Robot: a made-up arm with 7 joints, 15 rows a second.
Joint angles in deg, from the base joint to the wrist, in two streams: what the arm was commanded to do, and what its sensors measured. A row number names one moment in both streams.
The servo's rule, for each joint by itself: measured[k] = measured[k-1] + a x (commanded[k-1-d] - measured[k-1]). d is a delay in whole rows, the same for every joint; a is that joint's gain. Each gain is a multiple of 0.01, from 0.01 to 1. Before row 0 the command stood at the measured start. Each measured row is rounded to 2 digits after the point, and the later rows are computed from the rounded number. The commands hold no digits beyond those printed.
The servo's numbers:
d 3
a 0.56 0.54 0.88 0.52 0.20 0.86 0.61
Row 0, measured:
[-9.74 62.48 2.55 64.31 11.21 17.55 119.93]
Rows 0 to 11, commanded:
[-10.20 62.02 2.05 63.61 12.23 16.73 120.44]
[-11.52 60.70 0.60 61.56 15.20 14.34 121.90]
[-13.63 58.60 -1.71 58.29 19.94 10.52 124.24]
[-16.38 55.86 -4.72 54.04 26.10 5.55 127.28]
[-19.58 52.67 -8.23 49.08 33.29 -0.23 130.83]
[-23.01 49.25 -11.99 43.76 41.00 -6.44 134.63]
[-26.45 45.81 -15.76 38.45 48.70 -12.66 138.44]
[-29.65 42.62 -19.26 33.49 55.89 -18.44 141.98]
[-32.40 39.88 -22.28 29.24 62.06 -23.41 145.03]
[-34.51 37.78 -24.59 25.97 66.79 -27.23 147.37]
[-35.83 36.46 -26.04 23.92 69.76 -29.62 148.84]
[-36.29 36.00 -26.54 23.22 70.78 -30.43 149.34]
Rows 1 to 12, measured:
[-9.74 62.48 2.55 64.31 11.21 17.55 119.93]
[-9.74 62.48 2.55 64.31 11.21 17.55 119.93]
[-9.74 62.48 2.55 64.31 11.21 17.55 119.93]
[-10.00 62.23 2.11 63.95 11.41 16.84 120.24]
[-10.85 61.40 0.78 62.71 12.17 14.69 121.25]
[-12.41 59.89 -1.41 60.41 13.72 11.10 123.07]
[-14.63 57.71 -4.32 57.10 16.20 6.33 125.64]
[-17.40 54.99 -7.76 52.93 19.62 0.69 128.81]
[-20.54 51.89 -11.48 48.16 23.90 -5.44 132.36]
[-23.85 48.61 -15.25 43.11 28.86 -11.65 136.07]
[-27.10 45.38 -18.78 38.11 34.27 -17.49 139.68]
[-30.07 42.41 -21.86 33.50 39.83 -22.58 142.94]

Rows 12 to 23, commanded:
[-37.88 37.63 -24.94 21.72 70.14 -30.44 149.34]
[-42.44 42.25 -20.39 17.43 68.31 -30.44 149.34]
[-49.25 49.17 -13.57 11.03 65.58 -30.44 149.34]
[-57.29 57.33 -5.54 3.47 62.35 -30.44 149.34]
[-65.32 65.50 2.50 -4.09 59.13 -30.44 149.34]
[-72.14 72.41 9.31 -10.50 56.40 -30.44 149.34]
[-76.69 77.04 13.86 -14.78 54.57 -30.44 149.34]
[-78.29 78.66 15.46 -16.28 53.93 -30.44 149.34]
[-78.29 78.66 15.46 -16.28 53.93 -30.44 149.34]
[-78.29 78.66 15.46 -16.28 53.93 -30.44 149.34]
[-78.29 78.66 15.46 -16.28 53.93 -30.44 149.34]
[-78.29 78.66 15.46 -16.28 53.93 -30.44 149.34]
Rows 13 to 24, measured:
[-32.56 39.91 -24.26 29.58 45.22 -26.58 145.64]
[-34.39 38.05 -25.83 26.64 50.13 -29.19 147.59]
[-35.45 36.94 -26.45 24.86 54.26 -30.26 148.66]
[-36.81 37.31 -25.12 23.23 57.44 -30.41 149.07]
[-39.96 39.98 -20.96 20.21 59.61 -30.44 149.23]
[-45.16 44.94 -14.46 15.44 60.80 -30.44 149.30]
[-51.95 51.63 -6.61 9.22 61.11 -30.44 149.32]
[-59.44 59.12 1.41 2.30 60.71 -30.44 149.33]
[-66.55 66.30 8.36 -4.36 59.85 -30.44 149.34]
[-72.23 72.10 13.20 -9.78 58.79 -30.44 149.34]
[-75.62 75.64 15.19 -13.16 57.82 -30.44 149.34]
[-77.12 77.27 15.43 -14.78 57.04 -30.44 149.34]

